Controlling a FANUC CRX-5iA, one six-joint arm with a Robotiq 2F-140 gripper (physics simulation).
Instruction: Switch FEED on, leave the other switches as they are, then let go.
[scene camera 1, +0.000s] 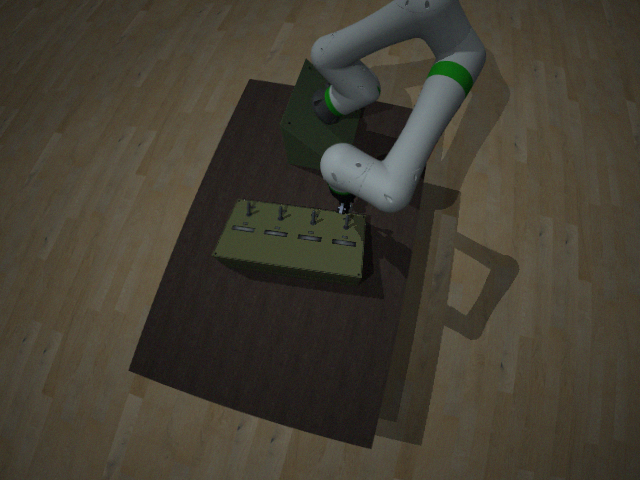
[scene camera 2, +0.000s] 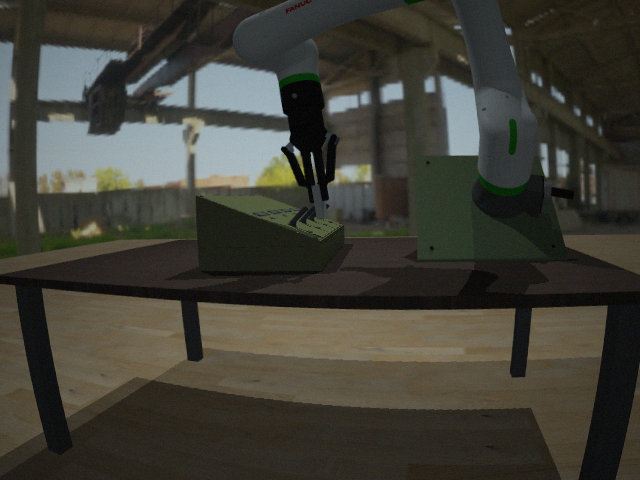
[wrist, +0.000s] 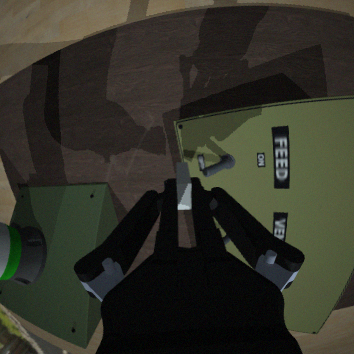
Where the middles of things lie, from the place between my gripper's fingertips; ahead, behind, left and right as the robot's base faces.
Labels:
I see the switch box (scene camera 1: 325, 250) 170 mm ahead of my hand, 140 mm to the right of it and 20 mm below it.

